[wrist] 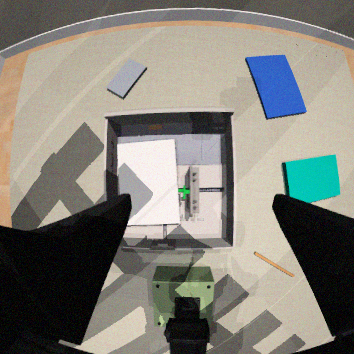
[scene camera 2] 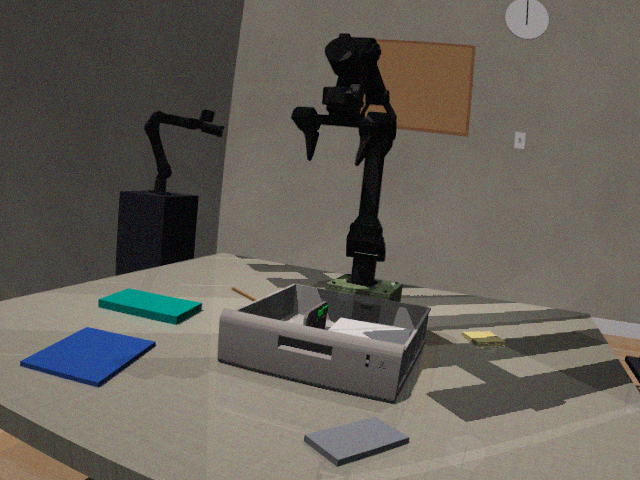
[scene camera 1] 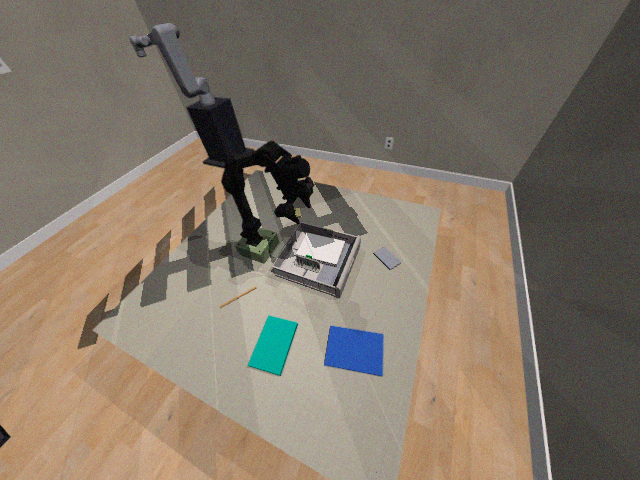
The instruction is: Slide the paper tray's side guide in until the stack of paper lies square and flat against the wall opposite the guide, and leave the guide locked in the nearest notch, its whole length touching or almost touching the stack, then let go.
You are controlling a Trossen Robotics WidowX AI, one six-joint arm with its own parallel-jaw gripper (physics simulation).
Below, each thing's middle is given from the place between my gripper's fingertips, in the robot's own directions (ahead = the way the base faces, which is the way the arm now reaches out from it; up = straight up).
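White paper stack [scene camera 2: 386, 333]: 100 mm to the left of my hand, 320 mm below it. Small grey pad [scene camera 2: 341, 445]: 190 mm to the left of my hand, 320 mm ahead of it, 350 mm below it. Teal pad [scene camera 2: 162, 308]: a touch ahead of my hand, far to the right of it, far below it. Blue pad [scene camera 2: 90, 356]: far to the right of my hand, far ahead of it, far below it.
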